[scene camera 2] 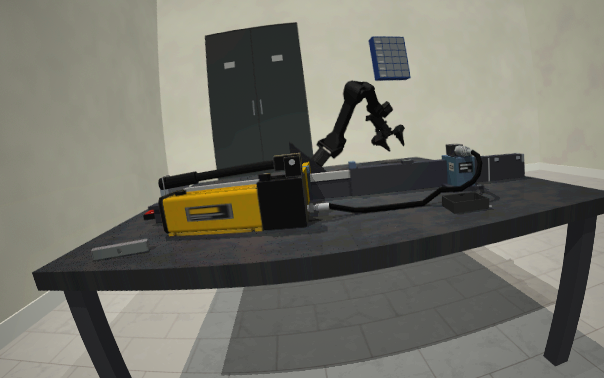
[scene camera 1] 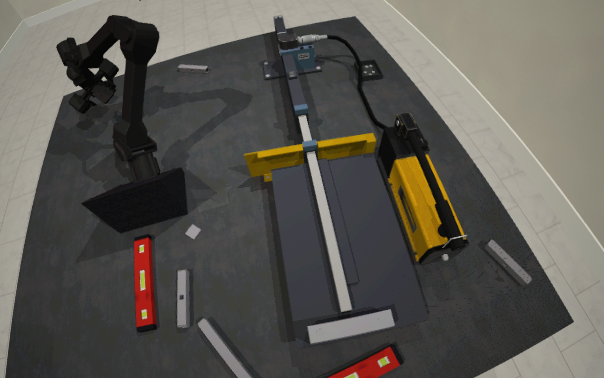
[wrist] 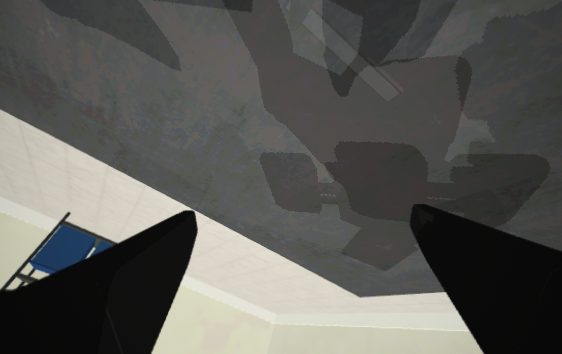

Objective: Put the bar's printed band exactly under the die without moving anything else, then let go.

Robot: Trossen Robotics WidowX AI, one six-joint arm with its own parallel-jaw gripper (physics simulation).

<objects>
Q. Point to a long grey bar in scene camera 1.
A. At 336,266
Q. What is my gripper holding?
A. Nothing.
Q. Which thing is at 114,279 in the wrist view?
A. My gripper.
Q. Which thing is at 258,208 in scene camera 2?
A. A yellow and black pump unit.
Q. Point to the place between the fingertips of my gripper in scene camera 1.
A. At 103,94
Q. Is my gripper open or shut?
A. Open.
</objects>
